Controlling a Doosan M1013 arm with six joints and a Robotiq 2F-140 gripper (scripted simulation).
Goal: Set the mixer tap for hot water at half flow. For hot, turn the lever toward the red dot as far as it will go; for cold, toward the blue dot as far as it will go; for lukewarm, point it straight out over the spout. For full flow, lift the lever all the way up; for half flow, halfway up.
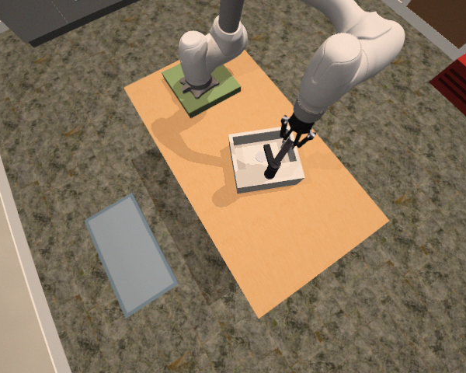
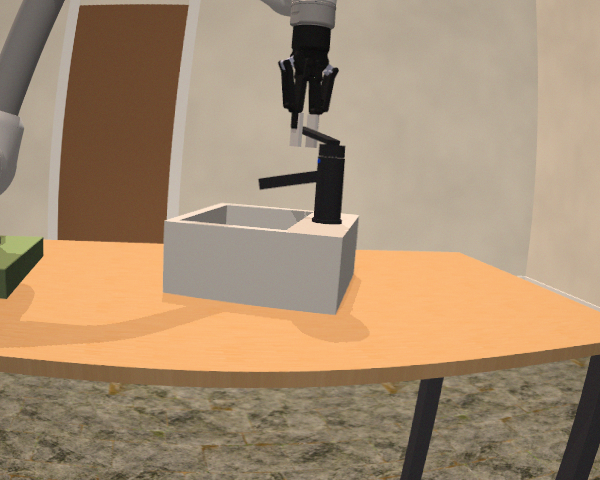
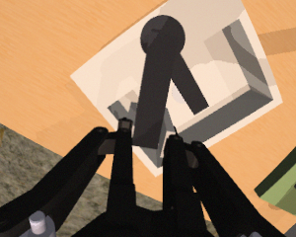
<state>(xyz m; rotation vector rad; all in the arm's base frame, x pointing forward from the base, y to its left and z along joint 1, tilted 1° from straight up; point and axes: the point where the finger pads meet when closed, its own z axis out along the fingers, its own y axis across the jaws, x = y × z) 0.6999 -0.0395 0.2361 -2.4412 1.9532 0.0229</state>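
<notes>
The lever lies 30 mm to the right of my hand, 10 mm below it and 10 mm ahead of it. Round my hand: black mixer tap (60 mm to the right, 60 mm below, 10 mm ahead); white basin (250 mm below, 80 mm behind, 20 mm to the right).
</notes>
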